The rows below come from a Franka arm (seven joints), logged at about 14 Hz.
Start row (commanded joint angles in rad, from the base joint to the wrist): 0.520, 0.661, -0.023, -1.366, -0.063, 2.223, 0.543
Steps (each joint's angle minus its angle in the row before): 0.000, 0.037, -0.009, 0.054, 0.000, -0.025, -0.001; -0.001, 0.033, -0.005, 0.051, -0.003, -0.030, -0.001; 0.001, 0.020, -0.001, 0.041, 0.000, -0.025, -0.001; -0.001, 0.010, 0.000, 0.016, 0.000, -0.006, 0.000; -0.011, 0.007, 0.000, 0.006, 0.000, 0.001, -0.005; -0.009, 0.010, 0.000, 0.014, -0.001, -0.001, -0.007; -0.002, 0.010, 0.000, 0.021, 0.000, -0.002, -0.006; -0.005, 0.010, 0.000, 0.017, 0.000, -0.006, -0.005
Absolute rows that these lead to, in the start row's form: 0.520, 0.698, -0.032, -1.312, -0.063, 2.198, 0.542; 0.519, 0.731, -0.037, -1.261, -0.066, 2.168, 0.541; 0.520, 0.751, -0.038, -1.220, -0.066, 2.143, 0.540; 0.519, 0.761, -0.038, -1.204, -0.066, 2.137, 0.540; 0.508, 0.768, -0.038, -1.198, -0.066, 2.138, 0.535; 0.499, 0.778, -0.038, -1.184, -0.067, 2.137, 0.528; 0.497, 0.788, -0.038, -1.163, -0.067, 2.135, 0.522; 0.492, 0.798, -0.038, -1.146, -0.067, 2.129, 0.517
